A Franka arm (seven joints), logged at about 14 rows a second.
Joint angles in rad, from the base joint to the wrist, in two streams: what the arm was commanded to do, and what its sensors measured. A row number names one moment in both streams.
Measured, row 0: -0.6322 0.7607 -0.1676 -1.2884 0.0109 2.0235 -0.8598
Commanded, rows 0 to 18: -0.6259 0.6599 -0.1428 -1.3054 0.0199 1.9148 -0.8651; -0.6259 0.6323 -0.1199 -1.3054 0.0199 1.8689 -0.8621; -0.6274 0.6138 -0.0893 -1.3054 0.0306 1.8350 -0.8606; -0.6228 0.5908 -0.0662 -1.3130 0.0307 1.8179 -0.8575; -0.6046 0.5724 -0.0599 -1.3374 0.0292 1.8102 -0.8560; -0.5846 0.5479 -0.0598 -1.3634 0.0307 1.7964 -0.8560; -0.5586 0.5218 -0.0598 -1.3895 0.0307 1.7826 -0.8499; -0.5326 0.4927 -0.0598 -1.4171 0.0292 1.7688 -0.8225; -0.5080 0.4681 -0.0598 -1.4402 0.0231 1.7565 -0.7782; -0.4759 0.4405 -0.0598 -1.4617 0.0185 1.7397 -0.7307; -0.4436 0.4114 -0.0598 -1.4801 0.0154 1.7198 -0.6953; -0.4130 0.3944 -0.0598 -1.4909 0.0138 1.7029 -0.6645; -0.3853 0.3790 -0.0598 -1.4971 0.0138 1.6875 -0.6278; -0.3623 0.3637 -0.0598 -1.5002 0.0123 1.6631 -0.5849; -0.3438 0.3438 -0.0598 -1.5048 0.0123 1.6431 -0.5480; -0.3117 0.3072 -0.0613 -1.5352 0.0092 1.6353 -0.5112; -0.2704 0.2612 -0.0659 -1.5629 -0.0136 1.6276 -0.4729; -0.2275 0.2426 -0.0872 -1.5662 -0.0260 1.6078 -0.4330; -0.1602 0.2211 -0.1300 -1.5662 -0.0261 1.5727 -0.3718
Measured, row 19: -0.2603 0.3074 -0.0667 -1.5047 -0.0062 1.6088 -0.4579
